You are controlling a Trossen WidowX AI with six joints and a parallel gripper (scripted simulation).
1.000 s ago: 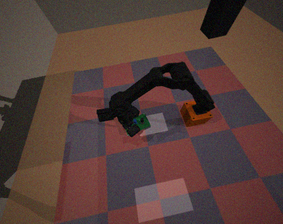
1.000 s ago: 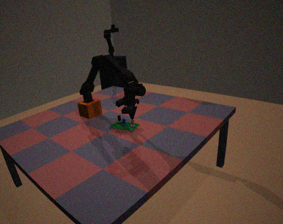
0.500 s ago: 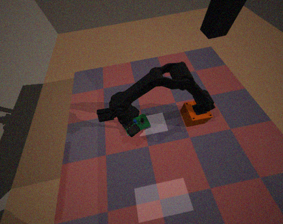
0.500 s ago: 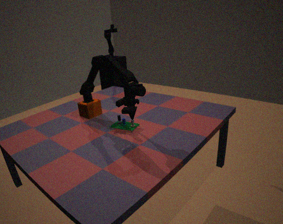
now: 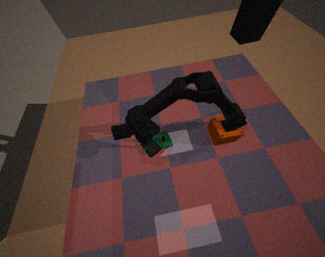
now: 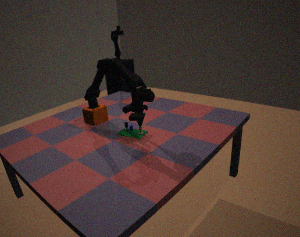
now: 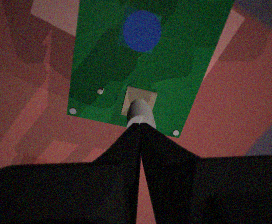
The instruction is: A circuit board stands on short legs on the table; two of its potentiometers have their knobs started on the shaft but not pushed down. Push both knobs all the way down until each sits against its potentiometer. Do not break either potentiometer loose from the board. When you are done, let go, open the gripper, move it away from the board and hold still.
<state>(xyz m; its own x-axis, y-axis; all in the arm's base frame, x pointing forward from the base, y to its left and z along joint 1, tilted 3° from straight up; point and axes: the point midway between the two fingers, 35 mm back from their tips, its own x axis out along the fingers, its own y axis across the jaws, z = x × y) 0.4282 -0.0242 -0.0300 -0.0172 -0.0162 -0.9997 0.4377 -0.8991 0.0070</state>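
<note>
The white knob lies 10 mm below my gripper tip. From my gripper tip the other things lie so: blue knob 50 mm behind, 20 mm to the right, 20 mm below.
</note>
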